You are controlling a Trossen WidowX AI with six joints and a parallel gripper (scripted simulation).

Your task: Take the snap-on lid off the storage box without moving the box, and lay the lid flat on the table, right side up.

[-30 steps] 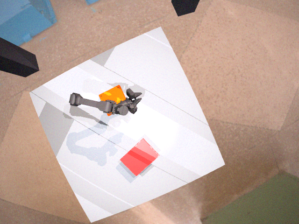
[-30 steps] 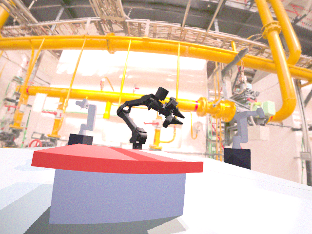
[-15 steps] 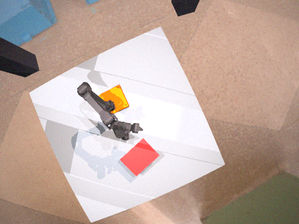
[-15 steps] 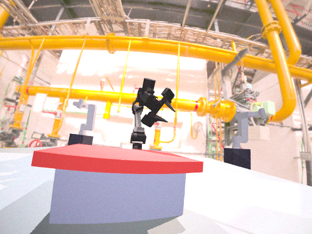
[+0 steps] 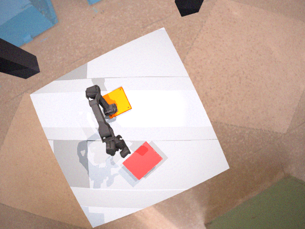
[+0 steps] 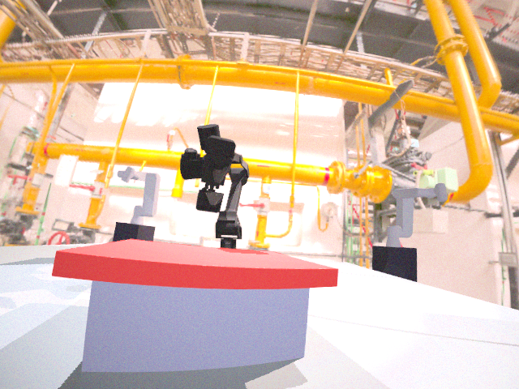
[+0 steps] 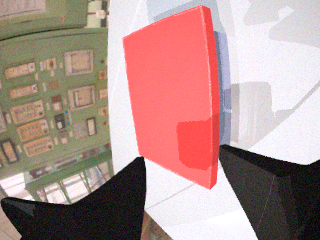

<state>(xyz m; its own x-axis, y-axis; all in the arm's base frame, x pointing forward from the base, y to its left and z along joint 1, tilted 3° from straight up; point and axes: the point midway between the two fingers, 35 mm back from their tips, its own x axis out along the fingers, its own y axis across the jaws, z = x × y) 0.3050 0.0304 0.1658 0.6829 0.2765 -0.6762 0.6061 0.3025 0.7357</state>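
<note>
The lid lies 12 cm ahead of my gripper tip, 10 cm below it and 5 cm to the left of it. Round my gripper tip: storage box: 15 cm below, 12 cm ahead, 5 cm to the left.
</note>
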